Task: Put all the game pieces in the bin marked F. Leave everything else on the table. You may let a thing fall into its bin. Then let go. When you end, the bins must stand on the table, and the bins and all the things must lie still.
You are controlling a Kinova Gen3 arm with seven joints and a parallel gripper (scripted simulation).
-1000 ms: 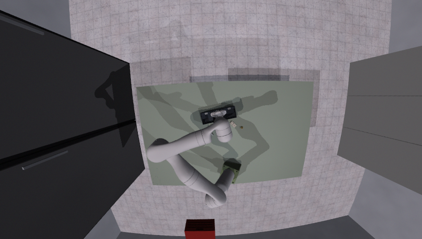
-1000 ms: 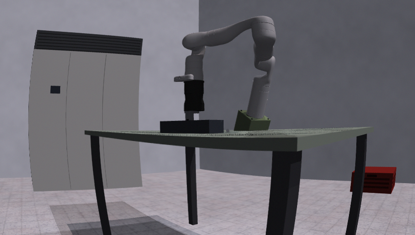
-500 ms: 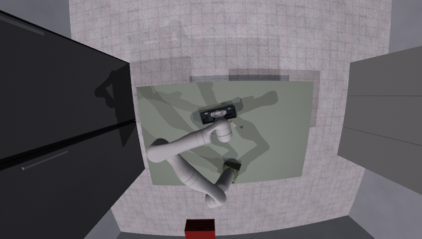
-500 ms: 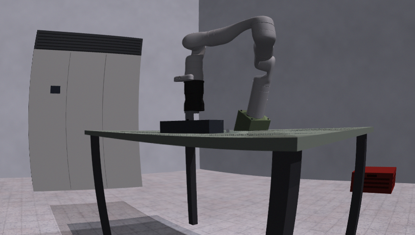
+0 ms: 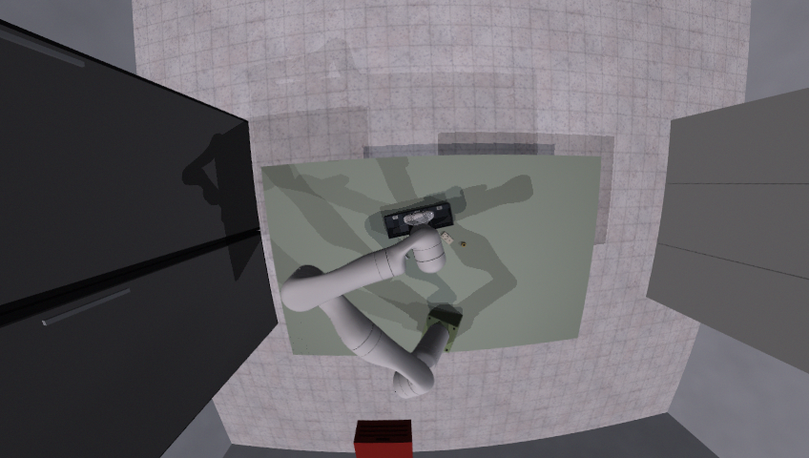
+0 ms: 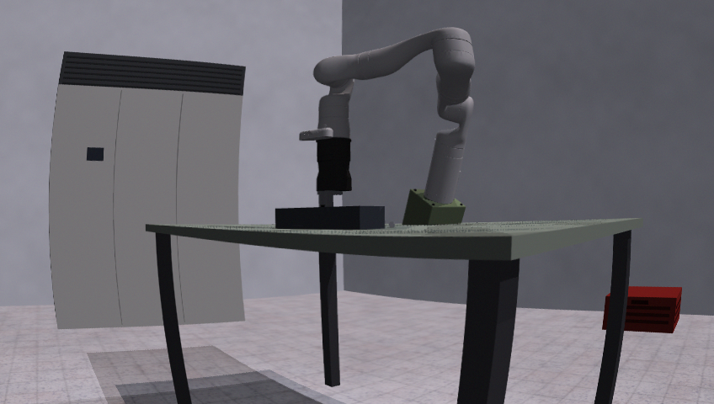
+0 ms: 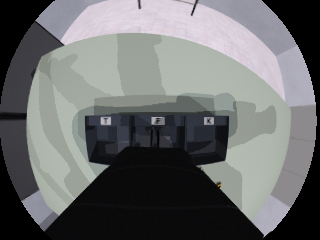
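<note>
The black bin row lies 10 mm behind my hand, 10 mm to the right of it and 10 mm below it. Also, from my hand: red piece (100 mm behind, 70 mm to the right, 30 mm below); then pale tile (80 mm behind, 110 mm to the right, 30 mm below); then blue piece (90 mm behind, 40 mm to the left, 30 mm below).
</note>
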